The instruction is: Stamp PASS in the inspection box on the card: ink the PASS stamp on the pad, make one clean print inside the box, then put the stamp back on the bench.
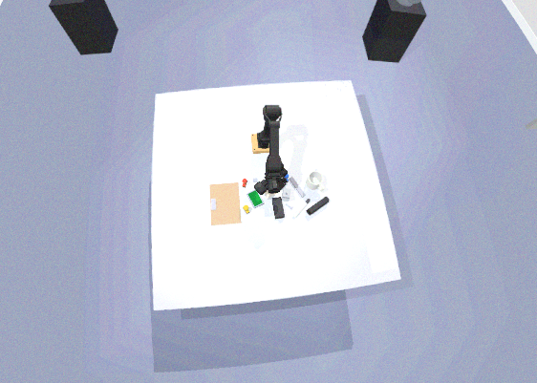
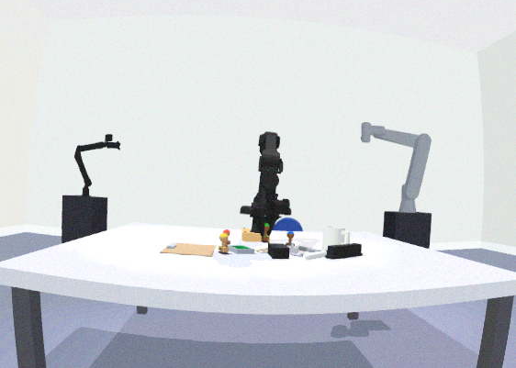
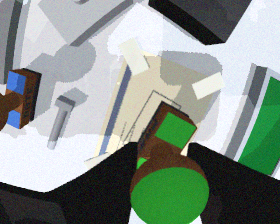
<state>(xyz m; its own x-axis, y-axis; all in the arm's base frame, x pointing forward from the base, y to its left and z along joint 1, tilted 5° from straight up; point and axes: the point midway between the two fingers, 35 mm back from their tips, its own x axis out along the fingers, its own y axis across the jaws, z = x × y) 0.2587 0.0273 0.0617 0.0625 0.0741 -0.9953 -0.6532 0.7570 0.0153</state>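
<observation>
Now: the white-and-grey cylinder 100 mm ahead of my gripper tip, 180 mm to the left of it and 40 mm below it. Also, from my gripper tip: blue-knobbed stamp 50 mm behind, 90 mm to the left, 30 mm below; then green-knobbed PASS stamp right at my gripper tip; then green ink pad 60 mm ahead, 80 mm to the right, 50 mm below.
</observation>
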